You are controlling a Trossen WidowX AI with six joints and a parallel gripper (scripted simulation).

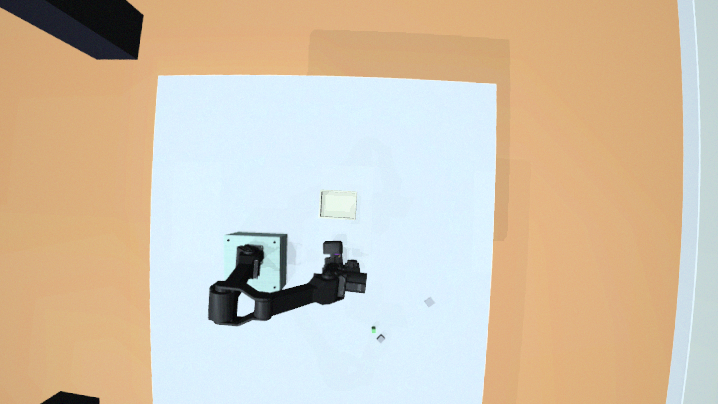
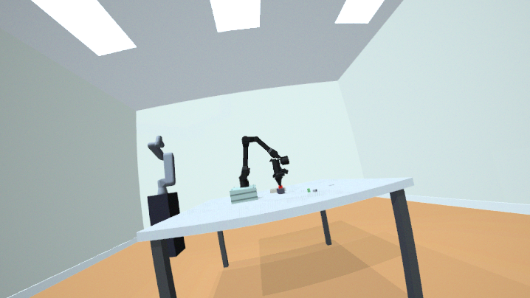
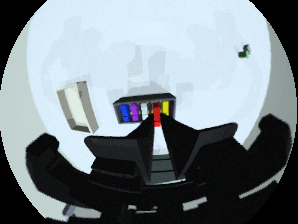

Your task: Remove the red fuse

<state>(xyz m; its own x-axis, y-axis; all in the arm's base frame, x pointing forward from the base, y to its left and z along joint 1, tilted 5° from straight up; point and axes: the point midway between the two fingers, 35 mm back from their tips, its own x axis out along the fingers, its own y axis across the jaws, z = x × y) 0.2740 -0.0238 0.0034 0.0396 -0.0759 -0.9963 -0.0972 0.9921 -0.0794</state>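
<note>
My gripper tip is 210 mm to the right of the cream tray, 50 mm above it and 10 mm past it. Also, from my gripper tip: green piece 240 mm to the right, 150 mm ahead, 40 mm below; then red fuse 10 mm below.
</note>
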